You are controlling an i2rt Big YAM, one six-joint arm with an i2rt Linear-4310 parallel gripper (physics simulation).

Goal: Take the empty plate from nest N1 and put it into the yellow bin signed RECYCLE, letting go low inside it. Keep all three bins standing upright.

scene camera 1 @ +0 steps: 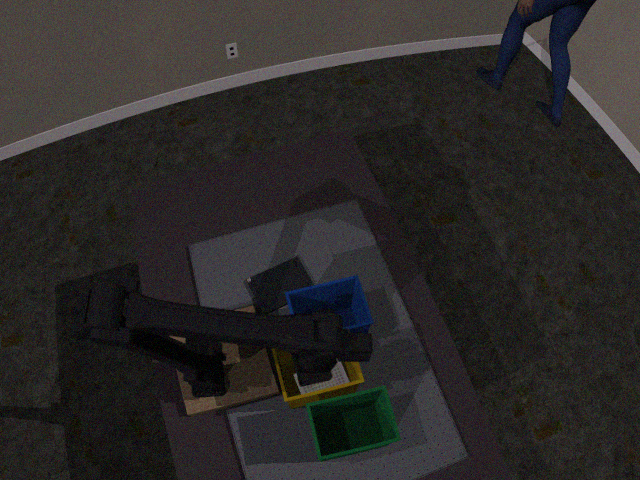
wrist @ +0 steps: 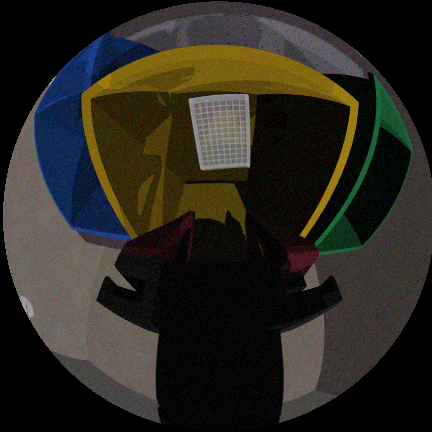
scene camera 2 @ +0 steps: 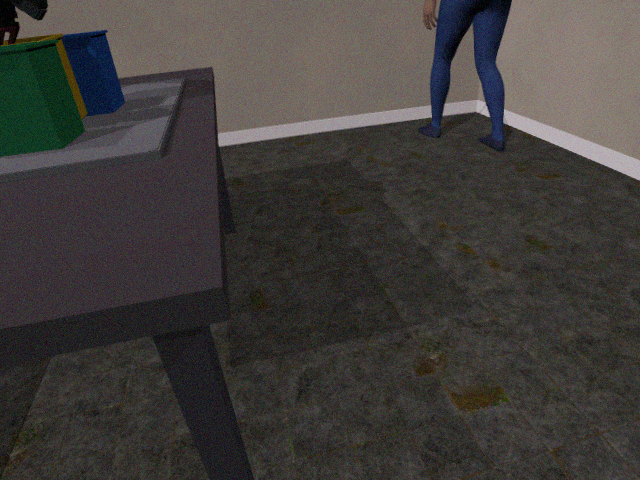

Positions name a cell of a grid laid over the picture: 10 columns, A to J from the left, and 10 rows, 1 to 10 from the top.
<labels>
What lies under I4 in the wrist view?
A green bin.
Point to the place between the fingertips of my gripper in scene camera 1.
E8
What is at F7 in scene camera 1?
A blue bin.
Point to a gridded plate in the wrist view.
At F3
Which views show the blue bin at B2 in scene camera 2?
Scene camera 1, the wrist view and scene camera 2: all of them.
</labels>
